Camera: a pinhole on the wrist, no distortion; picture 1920 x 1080 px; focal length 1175.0 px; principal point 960.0 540.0 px. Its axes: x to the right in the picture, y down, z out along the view. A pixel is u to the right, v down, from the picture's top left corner.
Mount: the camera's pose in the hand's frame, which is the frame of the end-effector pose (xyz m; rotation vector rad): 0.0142 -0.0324 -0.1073 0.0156 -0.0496 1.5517
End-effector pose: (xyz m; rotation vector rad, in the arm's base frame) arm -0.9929 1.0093 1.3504 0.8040 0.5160 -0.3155
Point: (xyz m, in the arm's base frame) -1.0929 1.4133 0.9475
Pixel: behind the camera
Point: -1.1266 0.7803 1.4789
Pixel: outside the picture
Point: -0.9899 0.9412 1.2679
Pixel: 387 101
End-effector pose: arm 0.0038 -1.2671 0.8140 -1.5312 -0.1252 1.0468
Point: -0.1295 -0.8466 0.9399
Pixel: 727 291
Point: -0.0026 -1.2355 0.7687
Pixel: 1616 289
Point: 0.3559 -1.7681 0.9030
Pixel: behind the camera
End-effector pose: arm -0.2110 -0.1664 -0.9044 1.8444 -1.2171 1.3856
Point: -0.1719 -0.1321 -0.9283
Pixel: 830 1014
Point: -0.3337 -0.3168 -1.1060
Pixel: outside the picture
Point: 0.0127 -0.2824 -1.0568
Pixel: 689 838
